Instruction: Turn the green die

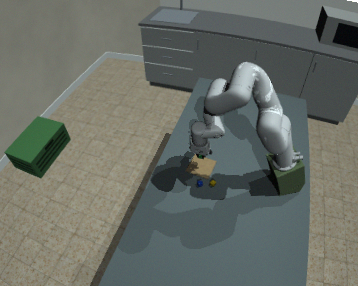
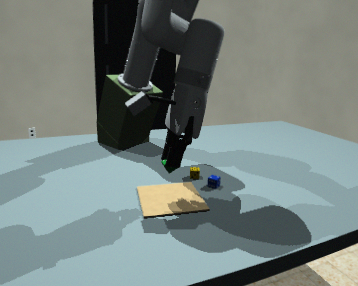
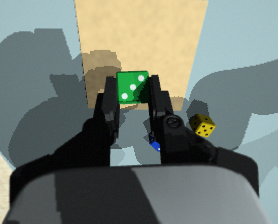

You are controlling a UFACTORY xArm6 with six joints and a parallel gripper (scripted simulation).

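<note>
My gripper is now 110 mm above the tan mat and 10 mm past it. From my hand the other things lie so: green die: 20 mm below, 10 mm to the right; yellow die: 110 mm to the left, 100 mm below, 90 mm behind; blue die: 130 mm to the left, 100 mm below, 20 mm behind.
</note>
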